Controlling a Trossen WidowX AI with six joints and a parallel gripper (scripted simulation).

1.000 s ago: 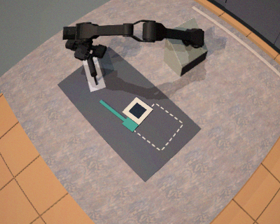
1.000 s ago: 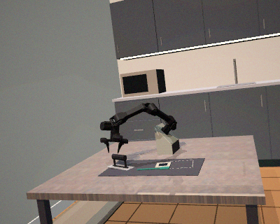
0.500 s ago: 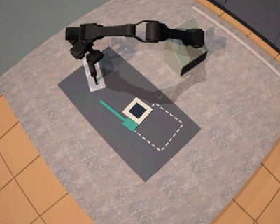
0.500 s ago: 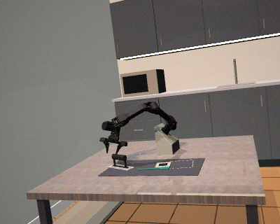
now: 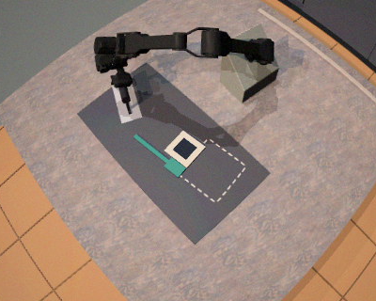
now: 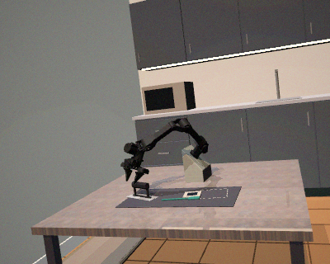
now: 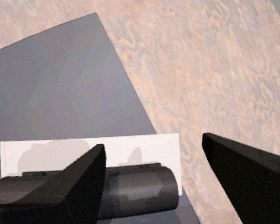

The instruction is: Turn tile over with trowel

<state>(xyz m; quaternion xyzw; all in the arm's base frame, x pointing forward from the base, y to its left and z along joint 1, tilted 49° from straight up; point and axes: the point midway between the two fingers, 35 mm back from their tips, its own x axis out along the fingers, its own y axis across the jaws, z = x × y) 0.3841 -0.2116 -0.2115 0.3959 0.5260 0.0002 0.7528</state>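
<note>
Right now the dark mat is 290 mm to the left of my gripper tip, 110 mm below it and 10 mm ahead of it. Round my gripper tip: cream tile: 360 mm to the left, 90 mm below, 20 mm behind; then teal trowel: 330 mm to the left, 90 mm below, 60 mm ahead.
</note>
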